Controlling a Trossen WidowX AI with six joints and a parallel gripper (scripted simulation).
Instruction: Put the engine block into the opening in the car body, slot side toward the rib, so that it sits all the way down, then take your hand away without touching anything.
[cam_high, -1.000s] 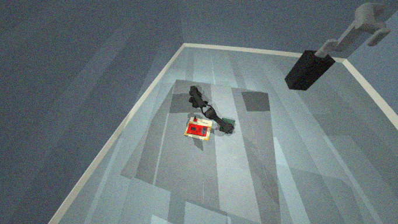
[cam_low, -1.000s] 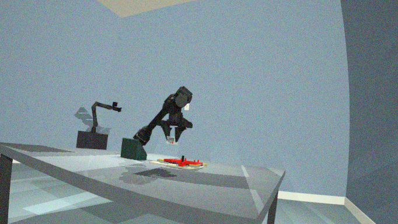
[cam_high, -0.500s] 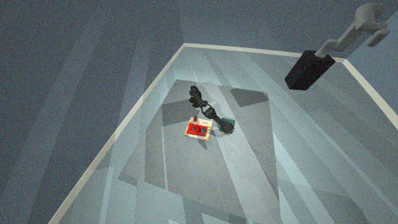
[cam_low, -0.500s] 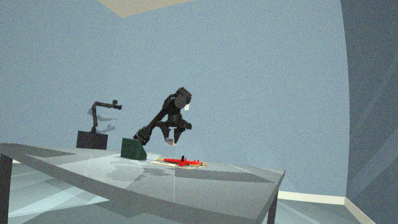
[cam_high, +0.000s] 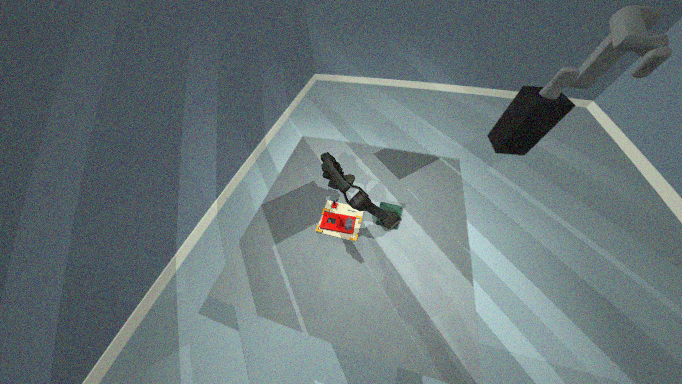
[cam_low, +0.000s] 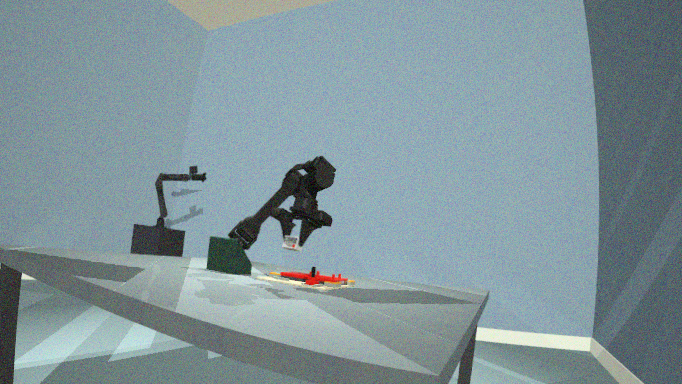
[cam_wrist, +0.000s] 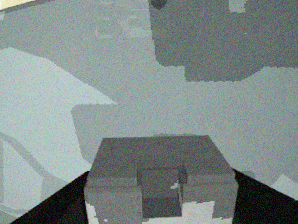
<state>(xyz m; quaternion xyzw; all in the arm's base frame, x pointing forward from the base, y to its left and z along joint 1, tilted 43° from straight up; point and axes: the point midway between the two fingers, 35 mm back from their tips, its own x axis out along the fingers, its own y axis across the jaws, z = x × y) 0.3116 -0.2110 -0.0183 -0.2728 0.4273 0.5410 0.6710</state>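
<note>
Right now my gripper tip is 100 mm to the right of the small dark post, 90 mm above it and 30 mm short of it. From my gripper tip the other things lie so: grey engine block (10 mm above).
</note>
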